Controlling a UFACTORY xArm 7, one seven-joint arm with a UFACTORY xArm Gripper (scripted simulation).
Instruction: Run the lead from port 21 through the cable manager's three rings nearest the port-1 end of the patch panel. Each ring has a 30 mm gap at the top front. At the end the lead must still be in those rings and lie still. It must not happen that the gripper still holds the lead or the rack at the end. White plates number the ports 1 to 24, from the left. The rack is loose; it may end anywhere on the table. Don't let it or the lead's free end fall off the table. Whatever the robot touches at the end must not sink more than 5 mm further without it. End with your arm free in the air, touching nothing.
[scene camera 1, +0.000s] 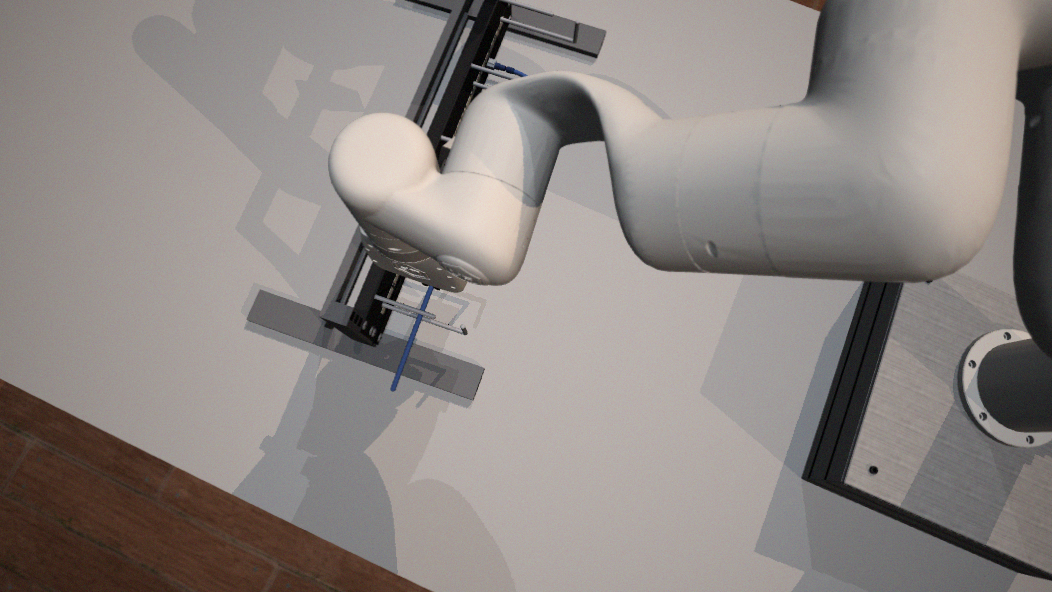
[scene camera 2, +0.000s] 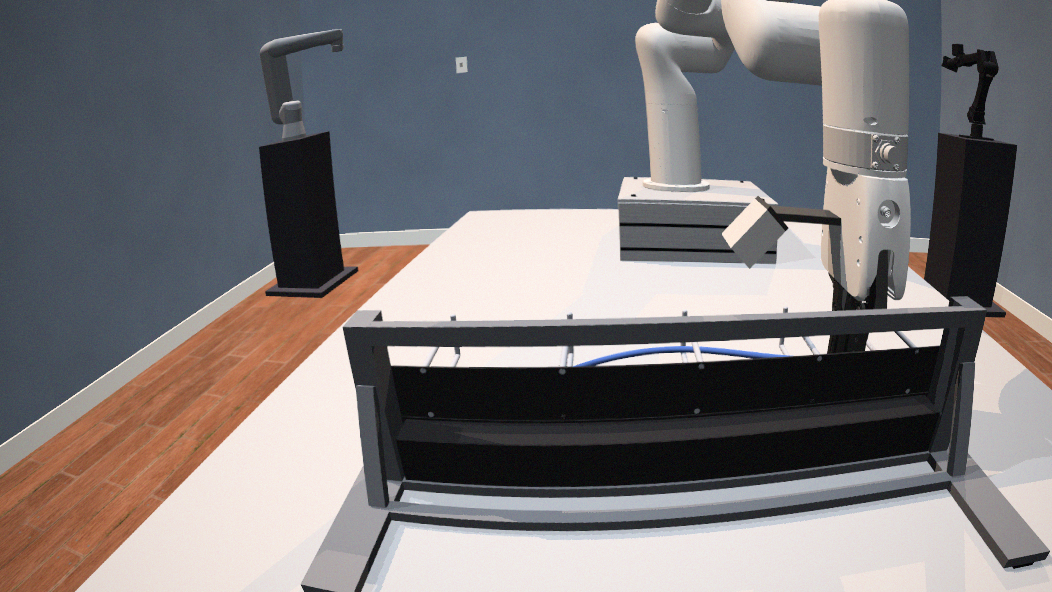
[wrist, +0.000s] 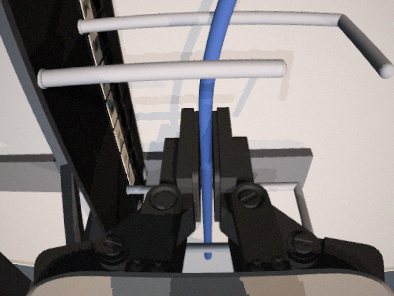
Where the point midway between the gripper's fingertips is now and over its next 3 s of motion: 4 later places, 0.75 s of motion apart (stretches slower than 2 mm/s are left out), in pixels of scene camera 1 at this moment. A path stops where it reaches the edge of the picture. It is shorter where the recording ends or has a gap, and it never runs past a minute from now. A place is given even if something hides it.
My gripper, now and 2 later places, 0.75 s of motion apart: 436, 275; 431, 269; 425, 255
